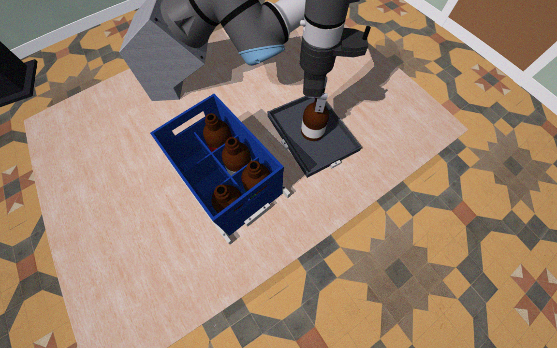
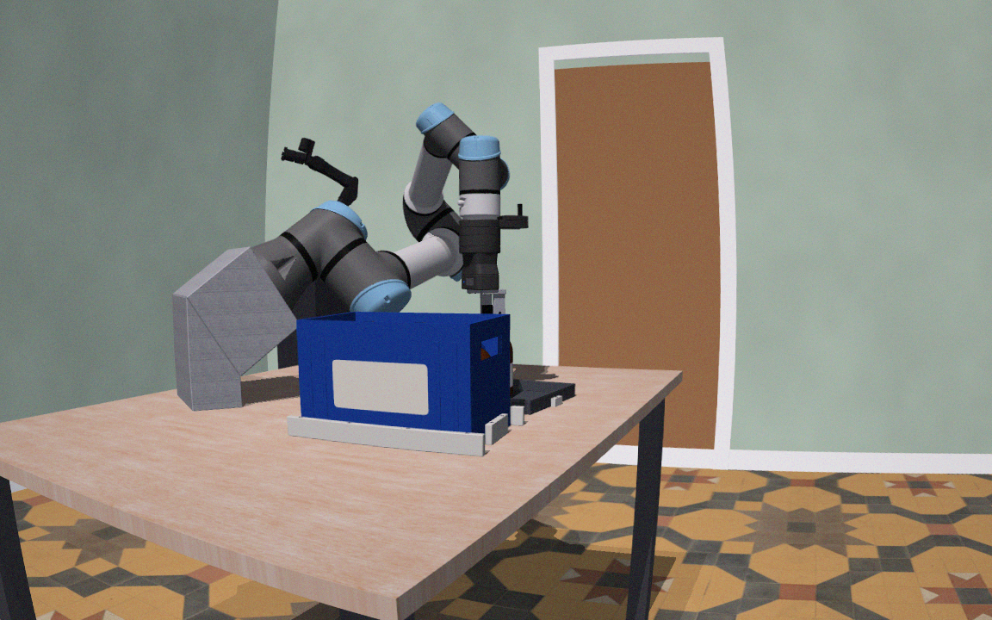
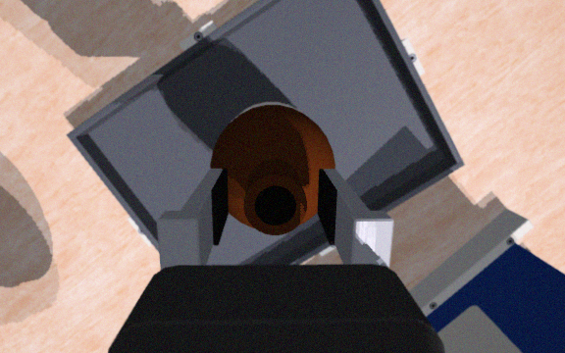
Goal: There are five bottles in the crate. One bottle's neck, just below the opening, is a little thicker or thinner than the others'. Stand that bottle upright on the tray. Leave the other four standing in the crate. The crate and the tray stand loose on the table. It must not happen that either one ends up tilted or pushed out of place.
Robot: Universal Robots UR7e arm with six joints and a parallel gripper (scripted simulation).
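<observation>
Now: the dark tray 15 cm below my hand. Round my hand: glass bottle (28 cm to the right, 7 cm below, 4 cm behind); blue crate (30 cm to the right, 7 cm below, 6 cm ahead).
</observation>
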